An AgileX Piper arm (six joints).
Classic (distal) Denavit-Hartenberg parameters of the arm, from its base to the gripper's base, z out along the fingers. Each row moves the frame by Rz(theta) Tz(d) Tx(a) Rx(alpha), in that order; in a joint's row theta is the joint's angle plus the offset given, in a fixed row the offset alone. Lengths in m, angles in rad.
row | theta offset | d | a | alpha
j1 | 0 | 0.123 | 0 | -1.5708
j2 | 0.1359 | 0 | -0.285 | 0
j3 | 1.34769 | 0 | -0.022 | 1.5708
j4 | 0 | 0.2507 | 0 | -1.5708
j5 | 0 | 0 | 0 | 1.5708
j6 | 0 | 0.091 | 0 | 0
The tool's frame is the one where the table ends.
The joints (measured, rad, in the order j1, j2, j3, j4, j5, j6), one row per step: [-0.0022, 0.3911, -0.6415, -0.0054, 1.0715, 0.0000]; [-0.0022, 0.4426, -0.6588, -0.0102, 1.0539, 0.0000]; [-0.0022, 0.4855, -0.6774, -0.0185, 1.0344, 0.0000]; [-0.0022, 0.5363, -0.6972, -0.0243, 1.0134, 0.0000]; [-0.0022, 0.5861, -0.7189, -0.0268, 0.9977, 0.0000]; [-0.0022, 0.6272, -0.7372, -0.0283, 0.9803, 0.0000]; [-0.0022, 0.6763, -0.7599, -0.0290, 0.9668, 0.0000]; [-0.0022, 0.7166, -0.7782, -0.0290, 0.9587, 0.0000]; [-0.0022, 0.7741, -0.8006, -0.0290, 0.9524, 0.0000]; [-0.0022, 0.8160, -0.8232, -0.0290, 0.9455, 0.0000]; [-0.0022, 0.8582, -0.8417, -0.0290, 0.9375, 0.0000]
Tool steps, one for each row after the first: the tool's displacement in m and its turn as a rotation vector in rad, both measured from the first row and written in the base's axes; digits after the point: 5 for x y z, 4 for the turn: [0.01010, -0.00040, 0.00348, -0.0046, 0.0166, -0.0014]; [0.01896, -0.00106, 0.00758, -0.0126, 0.0214, -0.0036]; [0.02974, -0.00151, 0.01116, -0.0183, 0.0314, -0.0046]; [0.04029, -0.00171, 0.01452, -0.0208, 0.0438, -0.0047]; [0.04954, -0.00182, 0.01732, -0.0224, 0.0493, -0.0046]; [0.06041, -0.00187, 0.01996, -0.0231, 0.0622, -0.0042]; [0.06935, -0.00188, 0.02145, -0.0232, 0.0761, -0.0038]; [0.08198, -0.00190, 0.02147, -0.0232, 0.1049, -0.0033]; [0.09164, -0.00191, 0.02308, -0.0232, 0.1173, -0.0029]; [0.10151, -0.00192, 0.02304, -0.0232, 0.1330, -0.0025]
